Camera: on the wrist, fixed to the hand. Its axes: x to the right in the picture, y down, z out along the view.
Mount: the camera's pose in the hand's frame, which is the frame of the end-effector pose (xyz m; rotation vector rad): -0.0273 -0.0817 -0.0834 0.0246 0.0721 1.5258
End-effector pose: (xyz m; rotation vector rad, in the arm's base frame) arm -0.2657 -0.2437 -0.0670 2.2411 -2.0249 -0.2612
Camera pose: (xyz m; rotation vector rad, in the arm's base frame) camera -0.1719 -0.2108 0.0001 0.2223 -2.9072 0.0216
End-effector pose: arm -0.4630 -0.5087 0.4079 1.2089 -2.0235 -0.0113
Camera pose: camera -0.3439 -0.5034 0.4203 -0.5346 -2.3571 0.7571
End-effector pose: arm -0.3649 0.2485 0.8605 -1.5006 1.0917 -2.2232
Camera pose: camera -0.4097 0.3575 0.8825 -0.2003 1.4347 -1.1241
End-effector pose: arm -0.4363 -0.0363 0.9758 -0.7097 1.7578 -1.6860
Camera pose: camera -0.4808 0.0361 1.0603 0.6586 1.5197 -0.6139
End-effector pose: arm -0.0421 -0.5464 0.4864 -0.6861 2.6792 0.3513
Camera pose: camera -0.0014 -0.6314 0.5606 1.4846 2.6721 0.6003
